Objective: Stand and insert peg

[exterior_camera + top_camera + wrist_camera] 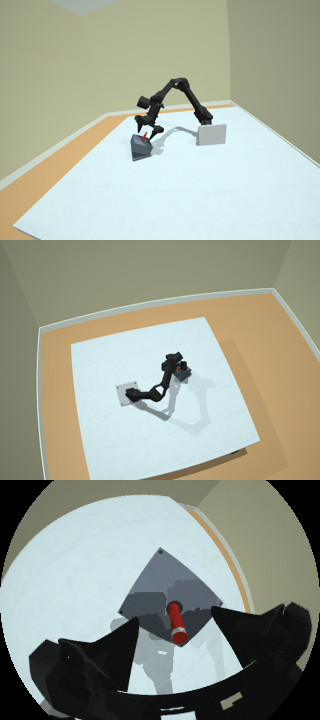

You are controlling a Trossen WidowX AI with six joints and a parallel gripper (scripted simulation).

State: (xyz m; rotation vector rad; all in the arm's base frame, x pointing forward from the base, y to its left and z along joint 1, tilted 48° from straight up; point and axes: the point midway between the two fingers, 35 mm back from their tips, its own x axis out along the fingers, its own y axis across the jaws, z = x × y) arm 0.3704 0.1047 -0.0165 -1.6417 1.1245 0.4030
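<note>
The red peg is 1 cm to the right of my gripper tip and 1 cm behind it. The rest, counted from my gripper tip: grey sloped panel: 5 cm below, 3 cm ahead, 1 cm to the left.
</note>
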